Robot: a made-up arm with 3 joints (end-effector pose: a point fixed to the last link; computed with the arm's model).
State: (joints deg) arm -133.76 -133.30 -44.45
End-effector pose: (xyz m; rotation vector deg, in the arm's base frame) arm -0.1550 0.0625 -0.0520 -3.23 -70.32 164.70
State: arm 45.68 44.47 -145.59
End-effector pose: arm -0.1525 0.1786 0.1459 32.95 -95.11 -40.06
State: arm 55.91 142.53 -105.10
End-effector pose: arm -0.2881 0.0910 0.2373 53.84 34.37 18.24
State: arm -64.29 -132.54 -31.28
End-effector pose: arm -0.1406 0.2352 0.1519 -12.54 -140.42 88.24
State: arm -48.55 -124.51 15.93
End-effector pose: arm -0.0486 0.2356 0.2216 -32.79 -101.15 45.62
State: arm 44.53 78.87 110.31
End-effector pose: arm -0.3314 0.1545 0.1664 5.21 -158.65 -64.95
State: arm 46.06 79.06 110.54
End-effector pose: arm -0.3314 0.1537 0.1711 5.62 -157.44 -66.93
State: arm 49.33 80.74 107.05
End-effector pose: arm -0.3366 0.1513 0.1814 4.91 -157.08 -72.13
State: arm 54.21 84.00 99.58
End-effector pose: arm -0.3468 0.1462 0.1964 2.52 -157.38 -80.55
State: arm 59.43 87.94 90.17
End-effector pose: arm -0.3582 0.1388 0.2117 1.46 154.90 88.41
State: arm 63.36 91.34 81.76
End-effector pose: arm -0.3672 0.1321 0.2227 5.51 148.11 91.40
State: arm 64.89 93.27 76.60
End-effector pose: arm -0.3720 0.1290 0.2269 8.14 144.53 91.88
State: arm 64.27 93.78 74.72
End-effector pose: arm -0.3735 0.1299 0.2254 9.11 143.97 90.44
